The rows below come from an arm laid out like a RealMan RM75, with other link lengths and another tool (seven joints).
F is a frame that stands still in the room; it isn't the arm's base.
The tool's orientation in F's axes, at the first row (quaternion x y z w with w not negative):
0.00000, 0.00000, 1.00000, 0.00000
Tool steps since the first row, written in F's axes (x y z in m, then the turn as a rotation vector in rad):
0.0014, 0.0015, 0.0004, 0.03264, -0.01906, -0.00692
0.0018, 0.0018, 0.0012, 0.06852, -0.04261, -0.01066
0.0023, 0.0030, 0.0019, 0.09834, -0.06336, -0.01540
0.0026, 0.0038, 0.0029, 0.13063, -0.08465, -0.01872
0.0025, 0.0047, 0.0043, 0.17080, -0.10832, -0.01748
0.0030, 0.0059, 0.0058, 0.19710, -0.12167, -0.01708
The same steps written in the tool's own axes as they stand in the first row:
-0.0014, -0.0015, 0.0004, -0.03264, 0.01906, -0.00692
-0.0018, -0.0018, 0.0012, -0.06852, 0.04261, -0.01066
-0.0023, -0.0030, 0.0019, -0.09834, 0.06336, -0.01540
-0.0026, -0.0038, 0.0029, -0.13063, 0.08465, -0.01872
-0.0025, -0.0047, 0.0043, -0.17080, 0.10832, -0.01748
-0.0030, -0.0059, 0.0058, -0.19710, 0.12167, -0.01708

